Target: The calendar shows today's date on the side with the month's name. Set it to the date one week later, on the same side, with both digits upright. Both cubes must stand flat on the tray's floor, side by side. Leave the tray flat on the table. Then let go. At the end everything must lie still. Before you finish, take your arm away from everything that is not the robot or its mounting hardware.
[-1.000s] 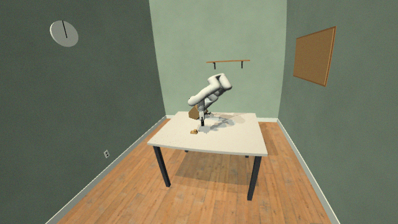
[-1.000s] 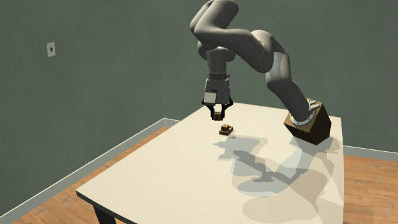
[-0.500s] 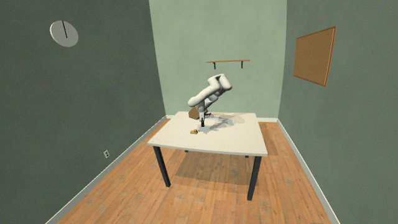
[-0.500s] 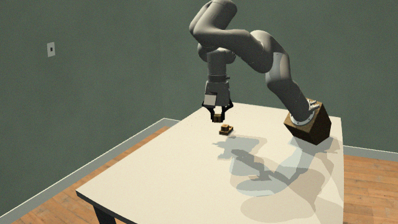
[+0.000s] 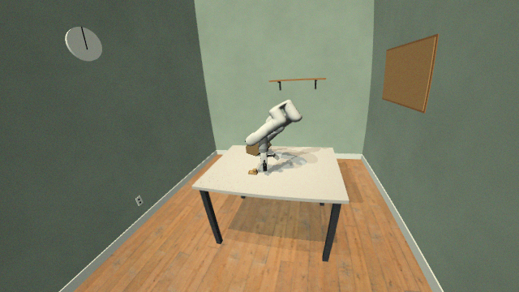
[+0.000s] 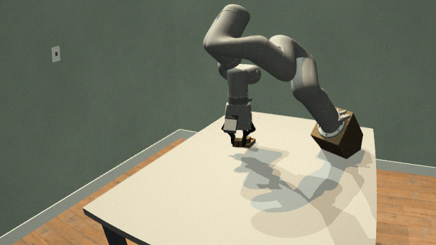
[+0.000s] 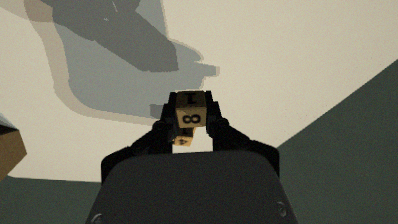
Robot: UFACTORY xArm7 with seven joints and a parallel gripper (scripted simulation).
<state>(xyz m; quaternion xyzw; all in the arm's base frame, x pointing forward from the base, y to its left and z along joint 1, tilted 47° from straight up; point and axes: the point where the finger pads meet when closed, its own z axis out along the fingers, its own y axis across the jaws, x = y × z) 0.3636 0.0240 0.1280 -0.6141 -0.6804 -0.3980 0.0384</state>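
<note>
Now: hand 11 cm to the left of the wooden calendar tray and 5 cm above it. Round my hand: digit cube: 1 cm below.
</note>
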